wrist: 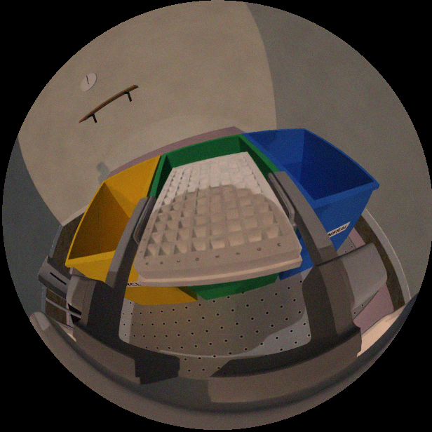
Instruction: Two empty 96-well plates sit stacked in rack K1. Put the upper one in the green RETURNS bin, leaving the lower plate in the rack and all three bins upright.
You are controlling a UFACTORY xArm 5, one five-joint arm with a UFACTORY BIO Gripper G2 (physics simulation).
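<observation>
A white 96-well plate (215,220) fills the middle of the wrist view, wells facing up. My gripper (212,200) is shut on it, one finger along each long side. The plate is over the green bin (202,151), whose back and side rims show around it and whose lower front shows beneath it; the plate hides most of the bin's opening. The yellow bin (82,260) stands upright at the left and the blue bin (345,200) upright at the right. Rack K1 and the lower plate do not show in this view.
The yellow and blue bins stand close on either side of the green bin, with open tops. A perforated deck (215,320) lies in front of the bins. A wall with a clock (88,81) and a brown shelf (109,102) is far behind.
</observation>
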